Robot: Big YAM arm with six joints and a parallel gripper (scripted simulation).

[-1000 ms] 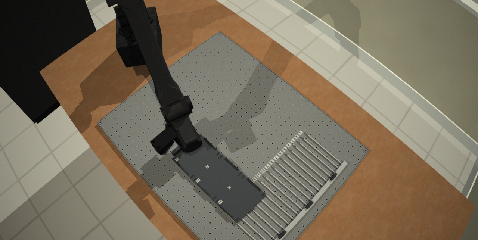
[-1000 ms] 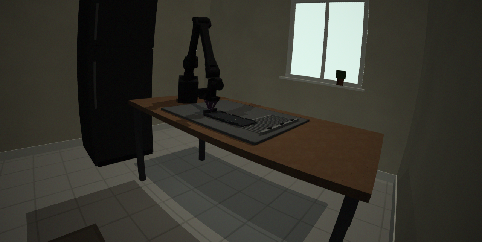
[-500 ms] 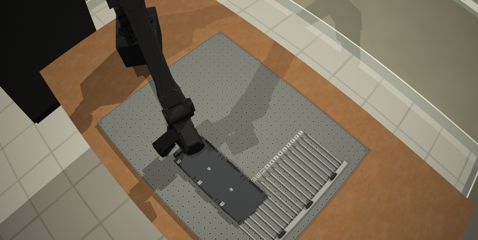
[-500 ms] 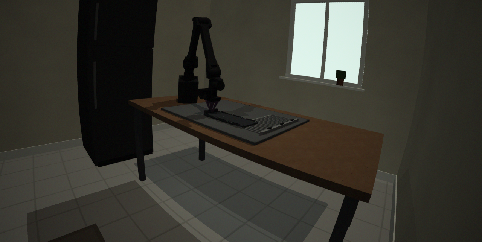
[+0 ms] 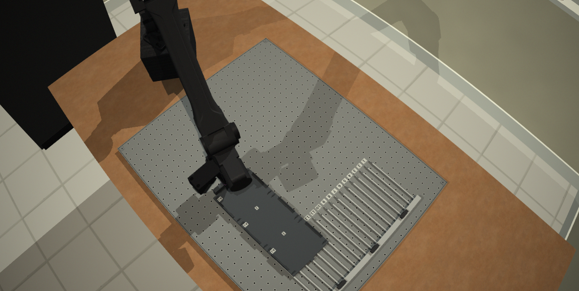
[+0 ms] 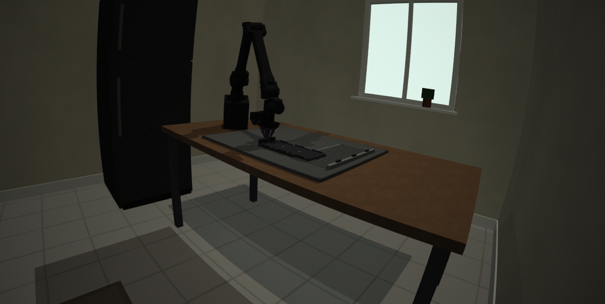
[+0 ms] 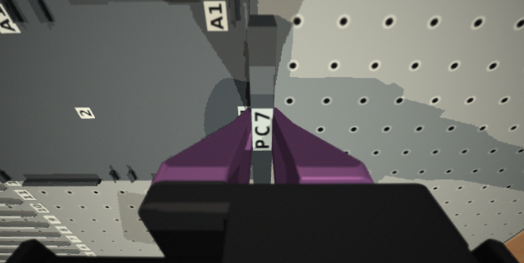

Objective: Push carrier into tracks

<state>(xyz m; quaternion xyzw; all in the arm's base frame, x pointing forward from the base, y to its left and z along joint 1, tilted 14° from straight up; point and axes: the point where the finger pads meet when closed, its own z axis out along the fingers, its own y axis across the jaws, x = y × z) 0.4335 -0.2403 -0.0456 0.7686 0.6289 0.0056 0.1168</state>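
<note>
The carrier PC7 lies 16 cm ahead of my hand, 3 cm to the right of it and 1 cm below it.
</note>
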